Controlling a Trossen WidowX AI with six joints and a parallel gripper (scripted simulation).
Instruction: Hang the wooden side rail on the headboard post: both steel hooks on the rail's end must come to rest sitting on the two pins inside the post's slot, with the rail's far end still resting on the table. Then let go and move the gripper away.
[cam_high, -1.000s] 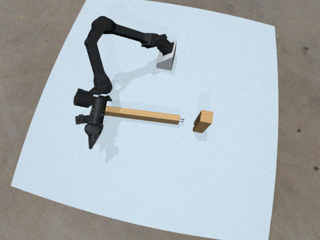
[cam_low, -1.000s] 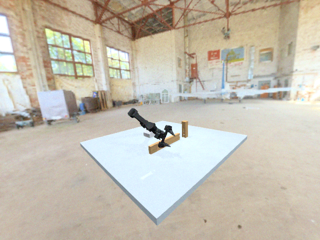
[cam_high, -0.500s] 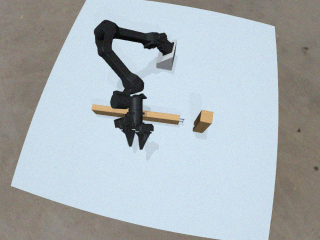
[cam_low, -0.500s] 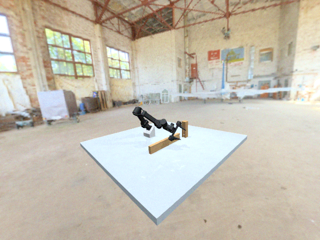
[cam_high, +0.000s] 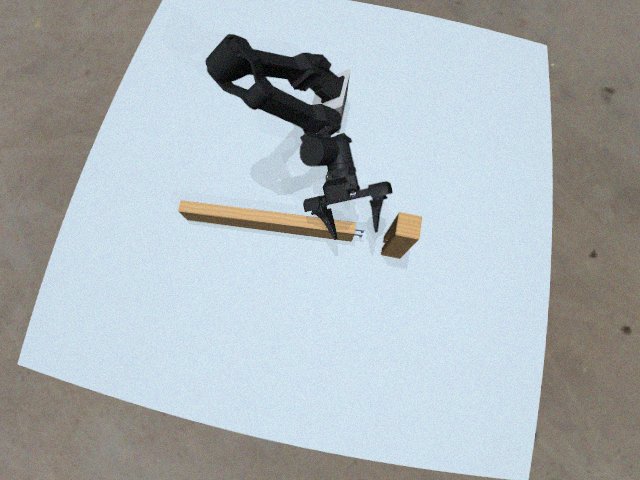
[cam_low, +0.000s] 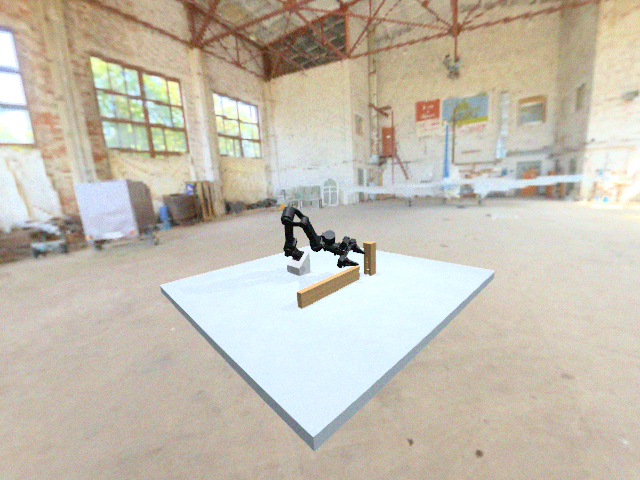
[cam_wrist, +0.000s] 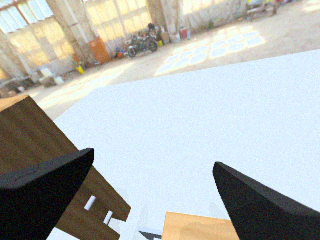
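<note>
Now: gripper tip 3 cm past the headboard post, 10 cm to the right of it and 3 cm above it.
</note>
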